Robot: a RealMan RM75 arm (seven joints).
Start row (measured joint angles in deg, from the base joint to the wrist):
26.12, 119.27, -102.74, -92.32, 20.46, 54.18, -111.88
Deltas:
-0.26, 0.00, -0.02, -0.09, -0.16, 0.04, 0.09
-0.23, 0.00, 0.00, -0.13, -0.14, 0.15, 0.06
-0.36, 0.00, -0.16, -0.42, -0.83, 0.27, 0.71
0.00, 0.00, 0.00, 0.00, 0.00, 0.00, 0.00
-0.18, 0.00, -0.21, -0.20, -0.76, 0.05, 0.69
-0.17, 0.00, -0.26, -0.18, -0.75, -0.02, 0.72
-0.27, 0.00, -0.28, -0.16, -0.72, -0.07, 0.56
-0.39, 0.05, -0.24, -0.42, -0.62, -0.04, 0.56
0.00, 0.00, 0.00, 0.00, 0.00, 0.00, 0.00
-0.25, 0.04, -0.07, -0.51, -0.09, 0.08, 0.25
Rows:
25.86, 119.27, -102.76, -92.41, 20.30, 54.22, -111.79
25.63, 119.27, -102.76, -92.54, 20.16, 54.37, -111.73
25.27, 119.27, -102.92, -92.96, 19.33, 54.64, -111.02
25.27, 119.27, -102.92, -92.96, 19.33, 54.64, -111.02
25.09, 119.27, -103.13, -93.16, 18.57, 54.69, -110.33
24.92, 119.27, -103.39, -93.34, 17.82, 54.67, -109.61
24.65, 119.27, -103.67, -93.50, 17.10, 54.60, -109.05
24.26, 119.32, -103.91, -93.92, 16.48, 54.56, -108.49
24.26, 119.32, -103.91, -93.92, 16.48, 54.56, -108.49
24.01, 119.36, -103.98, -94.43, 16.39, 54.64, -108.24

